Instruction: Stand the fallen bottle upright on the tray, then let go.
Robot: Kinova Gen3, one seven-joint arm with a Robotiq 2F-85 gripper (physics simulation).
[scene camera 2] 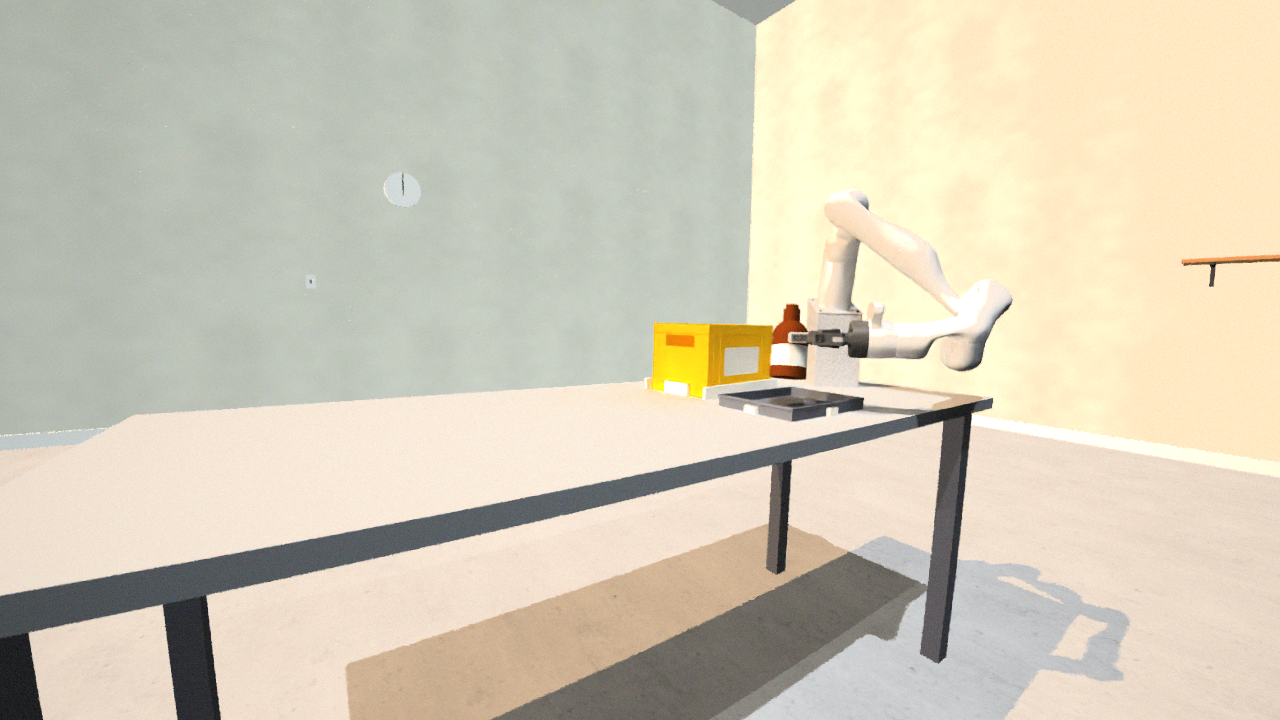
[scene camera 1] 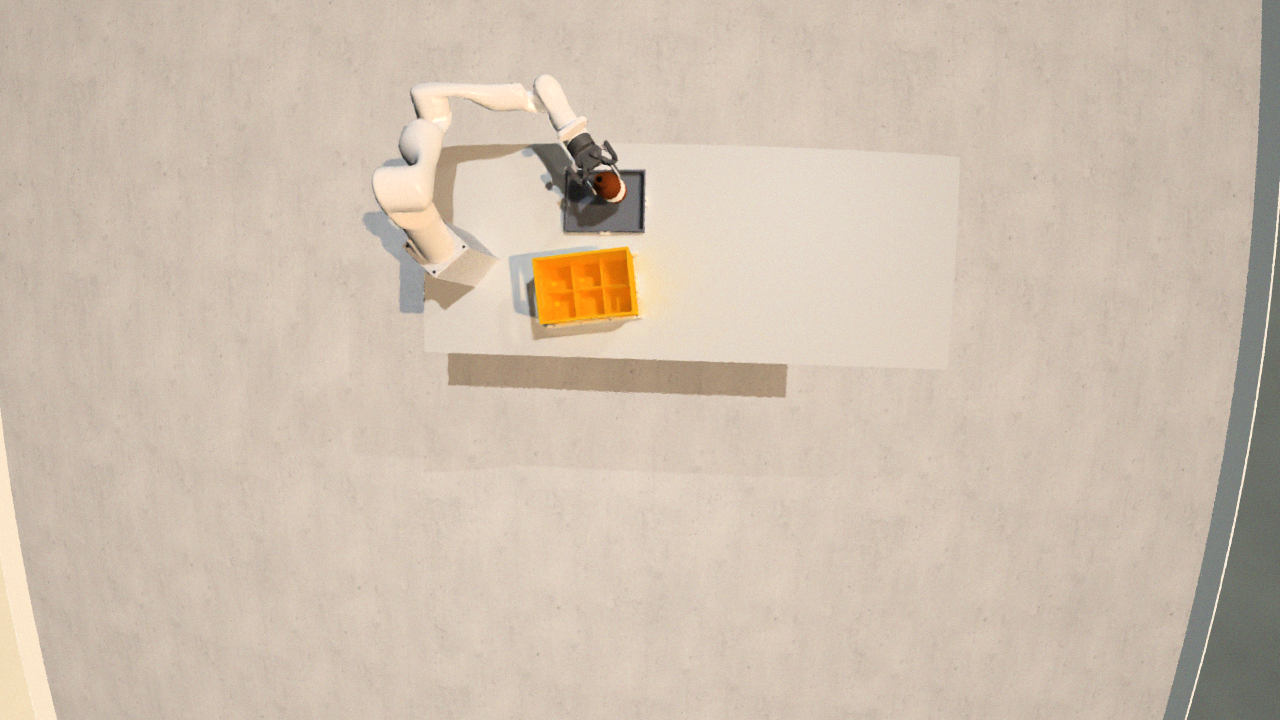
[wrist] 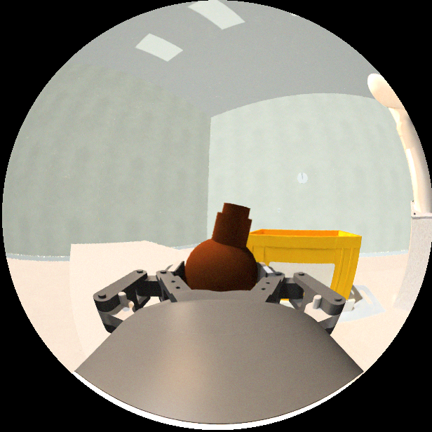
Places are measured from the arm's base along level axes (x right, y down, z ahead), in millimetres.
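Pixels of known places: gripper, fingertip midpoint: [scene camera 2: 788,336] [scene camera 1: 607,185]; arm's base, link origin: [scene camera 2: 832,306] [scene camera 1: 437,247].
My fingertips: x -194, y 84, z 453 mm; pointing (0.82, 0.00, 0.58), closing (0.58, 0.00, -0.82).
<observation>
For each thing: its top centre in the pictures, then the offset to it from my fingertips. Level surfaces: height alone.
- brown bottle, top centre: [scene camera 2: 791,303] [scene camera 1: 604,175] dx -3, dy -69, dz -1 mm
- yellow crate, top centre: [scene camera 2: 714,324] [scene camera 1: 583,285] dx +285, dy -21, dz -57 mm
- table, surface height: dy +154 mm
The brown bottle [scene camera 1: 610,188] [scene camera 2: 788,358] [wrist: 221,262] with a white label is off the tray, neck up, and looks upright in scene camera 2. My gripper [scene camera 1: 605,178] [scene camera 2: 797,338] [wrist: 219,270] is shut on the bottle's body from the side and reaches in about level. The dark, low-rimmed tray [scene camera 1: 631,220] [scene camera 2: 756,409] lies on the table below the bottle. In scene camera 2 a small gap shows between the bottle's base and the tray's back rim. The tray does not show in the wrist view, and the gripper's housing hides the bottle's lower part there.
A yellow crate [scene camera 1: 581,319] [scene camera 2: 680,367] [wrist: 300,246] with six compartments stands on the table [scene camera 1: 787,259] [scene camera 2: 402,456] beside the tray, taller than the tray's rim. The arm's base [scene camera 1: 465,263] [scene camera 2: 834,353] stands at the table's end, near the crate and tray.
</observation>
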